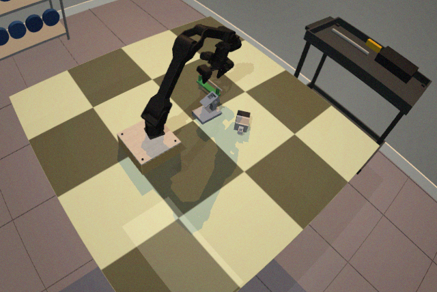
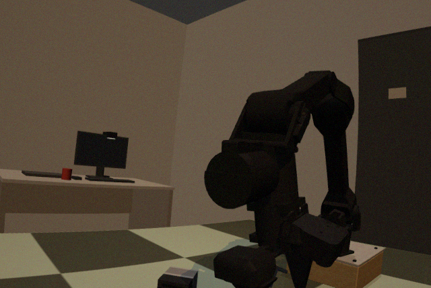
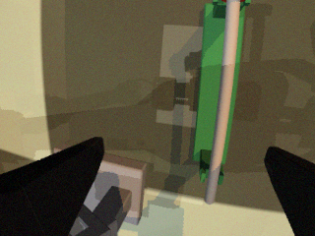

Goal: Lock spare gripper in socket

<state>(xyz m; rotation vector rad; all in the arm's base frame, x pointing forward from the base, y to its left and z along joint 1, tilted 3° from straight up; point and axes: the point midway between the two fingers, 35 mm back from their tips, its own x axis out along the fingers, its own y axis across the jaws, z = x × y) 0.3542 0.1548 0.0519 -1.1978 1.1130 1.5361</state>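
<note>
My gripper tip is 20 mm short of the spare gripper, 240 mm to the left of it and 50 mm above it. From my gripper tip the other things lie so: mount block (70 mm behind, 110 mm to the right, 30 mm below); then green strip (10 mm ahead, 30 mm to the left, 50 mm below).
</note>
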